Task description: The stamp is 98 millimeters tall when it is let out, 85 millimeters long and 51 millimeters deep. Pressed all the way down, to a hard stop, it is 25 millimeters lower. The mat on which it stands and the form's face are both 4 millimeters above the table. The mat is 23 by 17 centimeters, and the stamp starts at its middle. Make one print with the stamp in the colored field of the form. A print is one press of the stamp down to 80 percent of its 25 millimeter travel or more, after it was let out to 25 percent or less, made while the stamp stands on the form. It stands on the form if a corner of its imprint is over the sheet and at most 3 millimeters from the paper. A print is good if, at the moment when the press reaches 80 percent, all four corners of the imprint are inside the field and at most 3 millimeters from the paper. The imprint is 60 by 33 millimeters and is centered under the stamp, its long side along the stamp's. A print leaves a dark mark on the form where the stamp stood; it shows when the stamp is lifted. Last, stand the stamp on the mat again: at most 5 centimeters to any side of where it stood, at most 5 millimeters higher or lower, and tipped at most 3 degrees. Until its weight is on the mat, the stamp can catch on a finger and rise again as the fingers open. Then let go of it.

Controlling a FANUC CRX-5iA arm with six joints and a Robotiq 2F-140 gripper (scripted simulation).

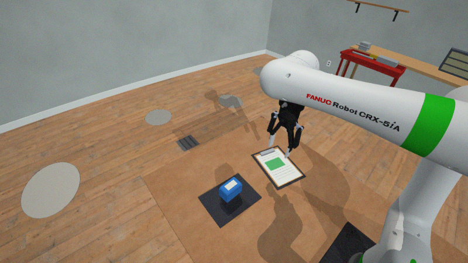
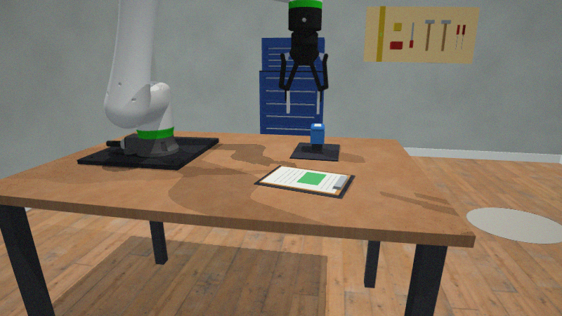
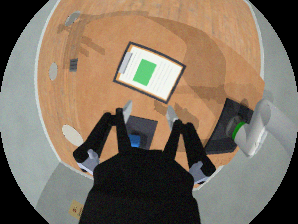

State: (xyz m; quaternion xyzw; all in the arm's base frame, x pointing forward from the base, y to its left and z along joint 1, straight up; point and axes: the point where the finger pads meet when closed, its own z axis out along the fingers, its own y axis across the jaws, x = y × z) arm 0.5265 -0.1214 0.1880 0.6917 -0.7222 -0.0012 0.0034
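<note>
Now: the blue stamp 6 cm ahead of my hand, 23 cm to the left of it and 16 cm below it. From my hand the other things lie so: black stamp base 6 cm ahead, 23 cm to the left, 19 cm below; then form 3 cm ahead, 9 cm to the right, 20 cm below; then mat 6 cm ahead, 23 cm to the left, 21 cm below.
</note>
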